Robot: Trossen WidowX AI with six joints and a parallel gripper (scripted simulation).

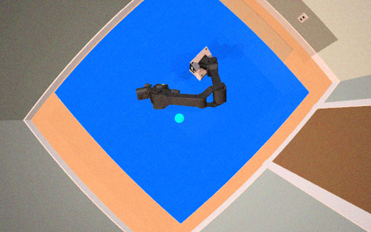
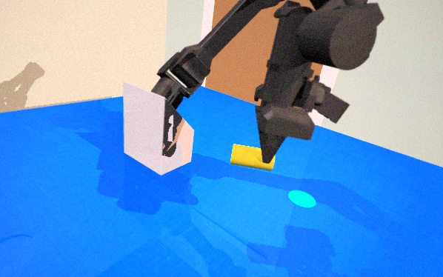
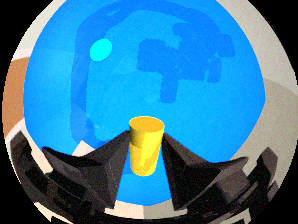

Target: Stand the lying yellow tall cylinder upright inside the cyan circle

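Now: gripper tip 2 cm past the yellow tall cylinder and 1 cm to the left of it. Also, from my gripper tip: cyan circle: 16 cm to the left, 14 cm below, 5 cm ahead.
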